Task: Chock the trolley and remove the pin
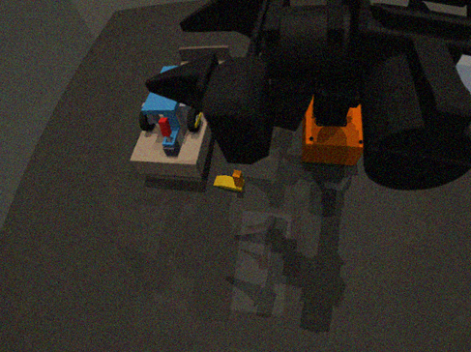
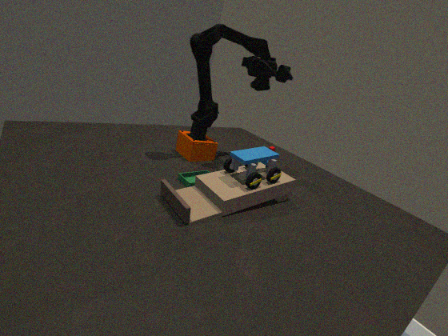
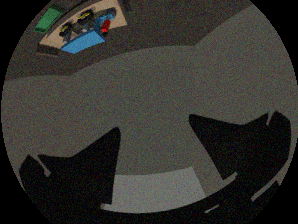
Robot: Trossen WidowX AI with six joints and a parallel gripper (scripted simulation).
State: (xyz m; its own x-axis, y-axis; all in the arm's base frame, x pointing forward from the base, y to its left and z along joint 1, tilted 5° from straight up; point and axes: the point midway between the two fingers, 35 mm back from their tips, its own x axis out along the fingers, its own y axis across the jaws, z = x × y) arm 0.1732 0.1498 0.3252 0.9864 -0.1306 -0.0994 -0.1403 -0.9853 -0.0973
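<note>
The yellow chock lies 37 cm below my gripper tip and 4 cm to the right of it. Also, from my gripper tip: red-headed stop pin 26 cm below, 11 cm ahead, 9 cm to the right; trolley 28 cm below, 19 cm to the right, 12 cm ahead; raised lip 45 cm to the right, 36 cm below, 10 cm ahead.
</note>
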